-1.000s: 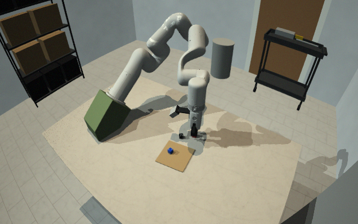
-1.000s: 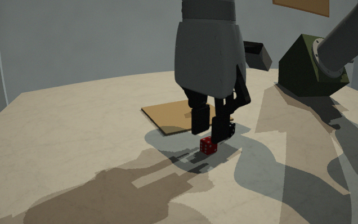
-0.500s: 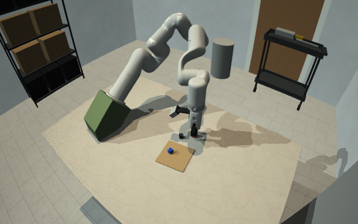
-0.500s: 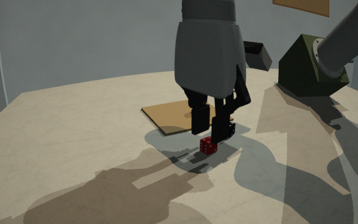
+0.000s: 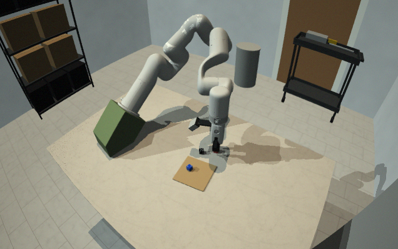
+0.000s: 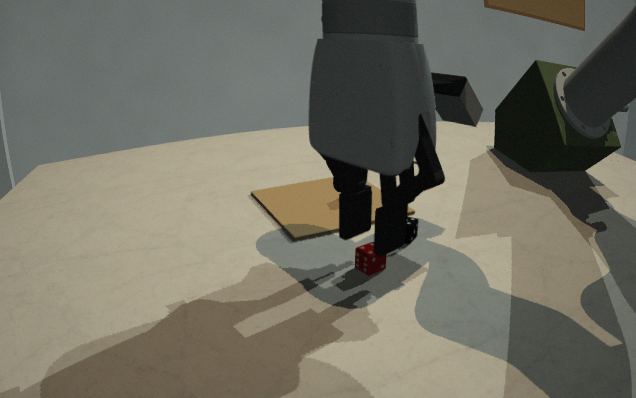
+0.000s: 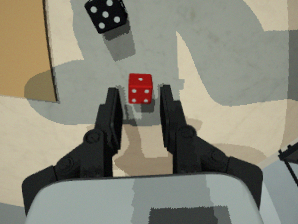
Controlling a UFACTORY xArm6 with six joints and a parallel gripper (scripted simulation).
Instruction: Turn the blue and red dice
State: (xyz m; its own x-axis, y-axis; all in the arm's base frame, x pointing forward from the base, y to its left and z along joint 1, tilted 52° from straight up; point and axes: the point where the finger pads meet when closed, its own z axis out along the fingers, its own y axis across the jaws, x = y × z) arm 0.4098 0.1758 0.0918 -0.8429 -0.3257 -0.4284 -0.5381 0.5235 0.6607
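Right now my hand is 4 cm above the red die. The rest, counted from my hand: blue die (2 cm behind, 15 cm to the right, 3 cm below); tan mat (1 cm ahead, 15 cm to the right, 4 cm below); black die (5 cm behind, 5 cm to the right, 4 cm below).
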